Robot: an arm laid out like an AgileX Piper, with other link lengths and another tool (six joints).
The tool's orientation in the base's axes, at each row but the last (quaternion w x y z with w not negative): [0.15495, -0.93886, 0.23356, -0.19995]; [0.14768, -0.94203, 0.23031, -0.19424]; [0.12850, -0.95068, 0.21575, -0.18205]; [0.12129, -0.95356, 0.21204, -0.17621]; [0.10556, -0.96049, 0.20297, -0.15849]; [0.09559, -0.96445, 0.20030, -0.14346]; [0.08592, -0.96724, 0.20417, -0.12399]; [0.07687, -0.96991, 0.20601, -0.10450]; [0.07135, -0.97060, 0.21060, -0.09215]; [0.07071, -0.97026, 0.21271, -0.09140]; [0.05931, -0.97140, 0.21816, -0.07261]
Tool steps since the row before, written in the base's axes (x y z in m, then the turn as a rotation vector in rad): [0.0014, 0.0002, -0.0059, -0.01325, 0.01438, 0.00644]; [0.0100, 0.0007, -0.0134, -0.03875, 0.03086, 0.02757]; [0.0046, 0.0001, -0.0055, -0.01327, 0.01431, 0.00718]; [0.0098, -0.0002, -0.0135, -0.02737, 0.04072, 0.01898]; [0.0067, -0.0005, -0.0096, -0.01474, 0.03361, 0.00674]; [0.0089, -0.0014, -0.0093, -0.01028, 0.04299, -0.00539]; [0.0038, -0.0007, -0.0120, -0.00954, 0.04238, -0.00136]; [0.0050, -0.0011, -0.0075, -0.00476, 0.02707, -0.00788]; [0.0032, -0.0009, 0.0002, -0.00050, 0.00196, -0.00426]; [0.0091, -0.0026, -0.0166, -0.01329, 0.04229, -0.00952]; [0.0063, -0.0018, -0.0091, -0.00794, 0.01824, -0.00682]
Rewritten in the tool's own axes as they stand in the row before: [-0.0008, 0.0016, 0.0058, -0.01599, -0.00961, -0.00871]; [0.0038, 0.0006, 0.0163, -0.03866, -0.02179, -0.03528]; [0.0022, 0.0000, 0.0068, -0.01561, -0.01000, -0.00942]; [0.0046, 0.0008, 0.0160, -0.03601, -0.03177, -0.02147]; [0.0035, 0.0006, 0.0112, -0.02525, -0.02664, -0.00672]; [0.0062, 0.0003, 0.0114, -0.02811, -0.03376, 0.00729]; [0.0012, 0.0018, 0.0124, -0.02637, -0.03436, 0.00357]; [0.0036, 0.0005, 0.0083, -0.01685, -0.02111, 0.00937]; [0.0033, -0.0005, 0.0004, -0.00191, -0.00081, 0.00424]; [0.0068, 0.0016, 0.0178, -0.03127, -0.03105, 0.01067]; [0.0054, 0.0003, 0.0098, -0.01577, -0.01208, 0.00690]
